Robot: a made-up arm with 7 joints. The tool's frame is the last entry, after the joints. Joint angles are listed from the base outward. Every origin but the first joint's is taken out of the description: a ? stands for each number. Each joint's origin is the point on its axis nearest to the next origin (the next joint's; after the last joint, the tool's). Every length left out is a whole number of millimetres.
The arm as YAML. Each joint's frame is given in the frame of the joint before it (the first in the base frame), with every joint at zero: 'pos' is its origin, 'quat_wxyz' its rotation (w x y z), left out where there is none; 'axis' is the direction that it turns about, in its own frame. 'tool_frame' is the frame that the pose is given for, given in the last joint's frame.
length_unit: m
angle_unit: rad
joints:
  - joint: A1
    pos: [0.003, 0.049, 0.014]
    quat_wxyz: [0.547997, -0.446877, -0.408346, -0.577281]
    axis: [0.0, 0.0, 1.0]
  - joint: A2
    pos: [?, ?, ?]
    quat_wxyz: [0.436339, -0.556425, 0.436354, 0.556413]
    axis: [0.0, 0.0, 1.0]
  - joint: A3
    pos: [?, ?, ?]
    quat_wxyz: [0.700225, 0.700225, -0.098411, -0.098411]
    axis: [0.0, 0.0, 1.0]
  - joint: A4
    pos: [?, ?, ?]
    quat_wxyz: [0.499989, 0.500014, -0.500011, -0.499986]
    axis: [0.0, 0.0, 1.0]
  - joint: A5
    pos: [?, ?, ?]
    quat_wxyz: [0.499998, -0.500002, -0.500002, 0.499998]
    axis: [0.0, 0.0, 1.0]
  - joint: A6
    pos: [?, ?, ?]
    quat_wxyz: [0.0, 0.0, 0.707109, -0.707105]
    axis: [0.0, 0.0, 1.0]
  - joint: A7
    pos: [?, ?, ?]
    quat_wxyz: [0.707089, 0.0, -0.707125, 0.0]
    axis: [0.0, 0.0, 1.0]
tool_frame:
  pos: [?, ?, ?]
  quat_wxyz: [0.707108, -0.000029, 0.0, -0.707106]
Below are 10 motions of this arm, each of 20 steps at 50 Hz.
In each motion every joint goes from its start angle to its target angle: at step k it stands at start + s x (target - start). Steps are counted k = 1, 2, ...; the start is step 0. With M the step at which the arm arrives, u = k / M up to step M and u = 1 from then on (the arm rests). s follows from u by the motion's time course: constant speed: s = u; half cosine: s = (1 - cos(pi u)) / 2; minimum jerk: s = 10 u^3 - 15 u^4 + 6 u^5.
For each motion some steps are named. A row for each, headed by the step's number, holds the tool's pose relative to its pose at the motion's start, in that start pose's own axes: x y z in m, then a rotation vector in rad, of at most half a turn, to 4 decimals.
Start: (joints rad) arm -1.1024 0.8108 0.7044 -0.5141 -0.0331 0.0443 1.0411
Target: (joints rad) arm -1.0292 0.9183 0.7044 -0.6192 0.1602 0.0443 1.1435
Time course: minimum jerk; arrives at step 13
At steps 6, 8, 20:
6: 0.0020 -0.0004 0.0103 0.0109 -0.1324 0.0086
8: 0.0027 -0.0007 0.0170 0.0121 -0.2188 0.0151
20: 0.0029 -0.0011 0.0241 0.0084 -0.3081 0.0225

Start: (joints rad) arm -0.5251 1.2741 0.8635 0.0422 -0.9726 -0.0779 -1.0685
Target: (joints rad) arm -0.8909 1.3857 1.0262 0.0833 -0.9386 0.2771 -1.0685
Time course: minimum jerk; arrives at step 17
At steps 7, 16, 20:
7: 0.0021 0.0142 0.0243 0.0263 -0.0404 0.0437
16: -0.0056 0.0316 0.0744 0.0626 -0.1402 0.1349
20: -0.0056 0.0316 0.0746 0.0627 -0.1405 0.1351

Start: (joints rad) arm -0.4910 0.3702 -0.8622 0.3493 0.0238 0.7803 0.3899
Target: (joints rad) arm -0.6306 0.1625 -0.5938 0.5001 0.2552 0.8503 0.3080
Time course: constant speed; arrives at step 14
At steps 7, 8, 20:
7: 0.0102 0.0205 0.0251 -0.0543 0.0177 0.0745
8: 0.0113 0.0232 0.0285 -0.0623 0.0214 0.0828
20: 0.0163 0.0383 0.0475 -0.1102 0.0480 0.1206

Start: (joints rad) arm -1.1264 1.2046 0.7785 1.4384 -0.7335 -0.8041 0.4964
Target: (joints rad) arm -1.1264 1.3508 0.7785 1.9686 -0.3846 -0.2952 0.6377
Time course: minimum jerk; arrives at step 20
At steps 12, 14, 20:
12: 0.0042 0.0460 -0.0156 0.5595 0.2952 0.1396
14: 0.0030 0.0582 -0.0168 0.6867 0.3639 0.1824
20: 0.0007 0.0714 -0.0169 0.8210 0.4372 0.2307

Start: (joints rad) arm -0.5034 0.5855 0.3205 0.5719 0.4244 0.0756 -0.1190
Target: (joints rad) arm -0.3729 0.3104 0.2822 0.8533 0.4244 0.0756 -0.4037
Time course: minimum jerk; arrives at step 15
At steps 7, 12, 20:
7: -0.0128 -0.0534 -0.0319 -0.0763 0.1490 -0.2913
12: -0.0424 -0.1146 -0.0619 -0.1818 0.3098 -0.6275
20: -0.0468 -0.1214 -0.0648 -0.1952 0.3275 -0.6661

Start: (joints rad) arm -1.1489 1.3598 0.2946 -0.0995 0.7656 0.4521 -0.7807
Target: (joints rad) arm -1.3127 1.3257 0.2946 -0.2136 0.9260 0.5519 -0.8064
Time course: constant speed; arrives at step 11
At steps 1, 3, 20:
1: -0.0019 0.0031 0.0011 -0.0045 0.0053 0.0214
3: -0.0058 0.0091 0.0031 -0.0144 0.0163 0.0645
20: -0.0241 0.0321 0.0096 -0.0668 0.0635 0.2412

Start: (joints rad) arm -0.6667 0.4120 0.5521 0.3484 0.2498 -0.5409 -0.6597
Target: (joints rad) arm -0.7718 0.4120 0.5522 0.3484 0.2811 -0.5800 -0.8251
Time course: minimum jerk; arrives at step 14
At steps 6, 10, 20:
6: 0.0086 0.0044 0.0059 0.0261 -0.0387 -0.0507
10: 0.0196 0.0102 0.0143 0.0646 -0.0871 -0.1172
20: 0.0227 0.0120 0.0169 0.0768 -0.1008 -0.1367

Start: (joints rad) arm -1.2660 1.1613 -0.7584 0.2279 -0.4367 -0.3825 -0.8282
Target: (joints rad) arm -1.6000 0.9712 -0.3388 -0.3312 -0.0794 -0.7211 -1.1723
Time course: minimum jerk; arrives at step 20
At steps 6, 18, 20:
6: 0.0052 0.0180 0.0329 0.2046 -0.1073 -0.0302
18: -0.0236 0.0338 0.1975 1.3754 -0.2801 -0.0727
20: -0.0242 0.0334 0.1989 1.3878 -0.2783 -0.0718

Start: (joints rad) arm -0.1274 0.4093 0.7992 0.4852 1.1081 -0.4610 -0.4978
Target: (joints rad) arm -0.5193 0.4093 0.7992 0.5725 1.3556 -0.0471 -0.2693
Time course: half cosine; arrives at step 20
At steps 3, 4, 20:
3: 0.0032 0.0033 0.0026 -0.0049 0.0132 0.0192
4: 0.0055 0.0057 0.0046 -0.0085 0.0232 0.0338
20: 0.0423 0.0682 0.0537 -0.0824 0.2500 0.3690

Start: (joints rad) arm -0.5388 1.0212 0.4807 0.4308 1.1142 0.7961 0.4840
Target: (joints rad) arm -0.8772 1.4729 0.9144 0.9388 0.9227 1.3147 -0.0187
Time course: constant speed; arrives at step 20
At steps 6, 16, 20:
6: 0.0468 0.0096 -0.0317 0.0327 0.3750 -0.1628
16: 0.0942 0.0307 -0.0935 -0.1271 0.9982 -0.5153
20: 0.1028 0.0387 -0.1172 -0.2617 1.2256 -0.6822

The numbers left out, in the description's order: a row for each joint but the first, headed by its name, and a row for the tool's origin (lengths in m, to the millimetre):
A2: -0.018 -0.005 0.0
A3: 0.044 0.17 0.0
A4: -0.002 0.017 0.0
A5: -0.153 -0.01 0.0
A6: 0.0 0.0 0.0
A7: 0.0 -0.036 0.0
tool: 0.0 0.0 0.0

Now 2 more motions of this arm.
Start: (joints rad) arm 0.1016 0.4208 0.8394 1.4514 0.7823 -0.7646 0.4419
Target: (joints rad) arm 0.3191 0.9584 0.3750 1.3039 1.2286 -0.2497 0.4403
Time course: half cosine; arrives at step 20
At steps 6, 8, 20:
6: 0.0099 0.0366 -0.0082 0.2678 0.0084 -0.0455
8: 0.0154 0.0622 -0.0115 0.4553 0.0205 -0.0683
20: 0.0308 0.1825 0.0016 1.3817 0.1085 -0.0933

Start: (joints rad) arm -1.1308 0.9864 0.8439 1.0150 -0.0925 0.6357 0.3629
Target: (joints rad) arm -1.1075 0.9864 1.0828 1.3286 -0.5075 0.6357 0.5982
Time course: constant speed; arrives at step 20
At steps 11, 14, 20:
11: 0.0135 0.0033 -0.0304 -0.2302 0.2831 0.0088
14: 0.0159 0.0034 -0.0388 -0.2908 0.3640 0.0122
20: 0.0191 0.0026 -0.0553 -0.4080 0.5303 0.0192

